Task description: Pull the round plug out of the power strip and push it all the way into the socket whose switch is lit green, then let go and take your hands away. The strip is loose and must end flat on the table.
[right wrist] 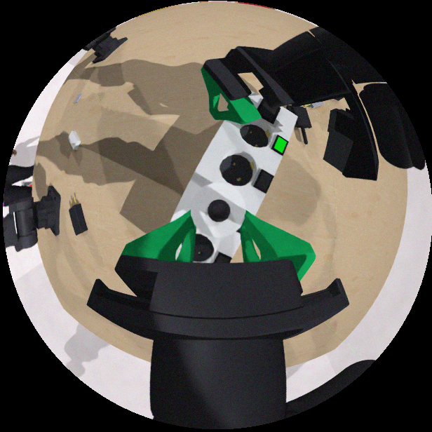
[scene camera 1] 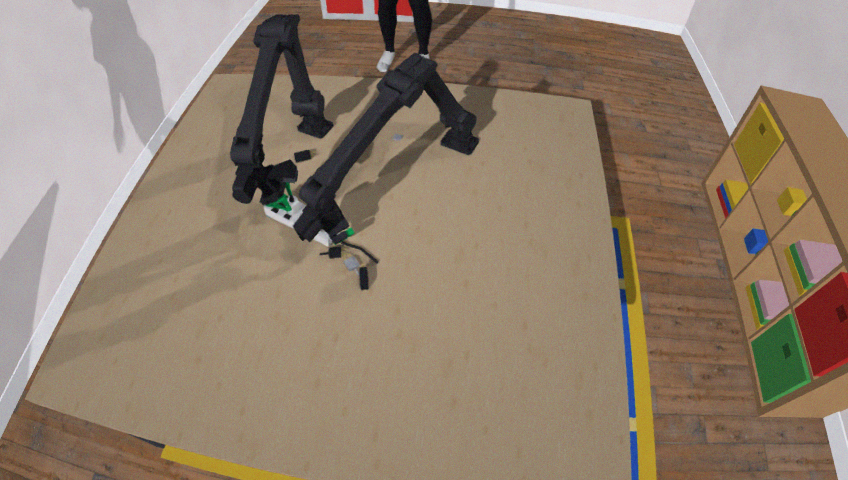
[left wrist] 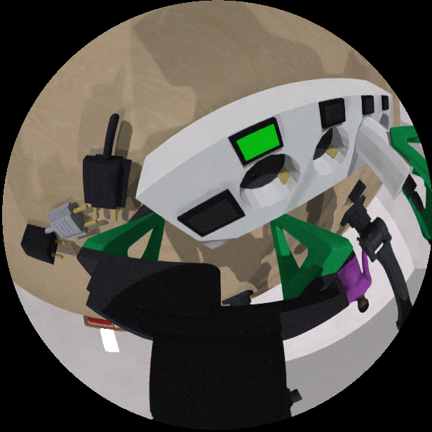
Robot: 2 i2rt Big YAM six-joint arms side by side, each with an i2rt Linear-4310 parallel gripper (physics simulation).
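Places are measured from the left arm's base along level axes (x right, y up, z back), in metres.
Where they show: left gripper, fingertip midpoint: (scene camera 1: 337,225); right gripper, fingertip midpoint: (scene camera 1: 291,205); left arm's base at its link origin: (scene camera 1: 459,143); right arm's base at its link origin: (scene camera 1: 315,128).
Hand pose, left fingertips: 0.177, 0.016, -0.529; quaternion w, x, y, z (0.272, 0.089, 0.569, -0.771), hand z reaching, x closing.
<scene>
Things, the pixels of their top centre, and the offset from my left fingertips, as dx, dy, dz. "*": a spot on its surface instead.
- white power strip at a spot on its surface: (scene camera 1: 321,237) * +0.006, +0.022, -0.071
- grey plug at its top centre: (scene camera 1: 349,260) -0.102, -0.002, -0.088
- dark cable at a spot on its surface: (scene camera 1: 364,252) * -0.123, -0.010, -0.040
The white power strip (scene camera 1: 321,237) (left wrist: 190,165) (right wrist: 212,150) lies beneath both grippers; whether it is fully flat is unclear. The green-lit switch (left wrist: 257,142) (right wrist: 280,145) is beside an empty socket (left wrist: 270,181) (right wrist: 254,136). The round white plug (left wrist: 380,150) (right wrist: 218,210) sits at the strip, with another empty socket (left wrist: 331,150) (right wrist: 237,170) between it and the green-lit one. My right gripper (right wrist: 217,214) is shut on the plug, a finger on each side. My left gripper (left wrist: 217,215) is open at the strip's end, its fingers apart and holding nothing. In the right wrist view one left finger is partly hidden.
A black plug (scene camera 1: 335,252) (left wrist: 104,180), a grey plug (scene camera 1: 351,262) (left wrist: 67,220) and another black plug (scene camera 1: 363,278) (left wrist: 39,243) lie beyond the strip's end. A dark cable (scene camera 1: 364,252) runs near them. Another black plug (scene camera 1: 302,155) (right wrist: 78,218) lies nearer the arm bases.
</scene>
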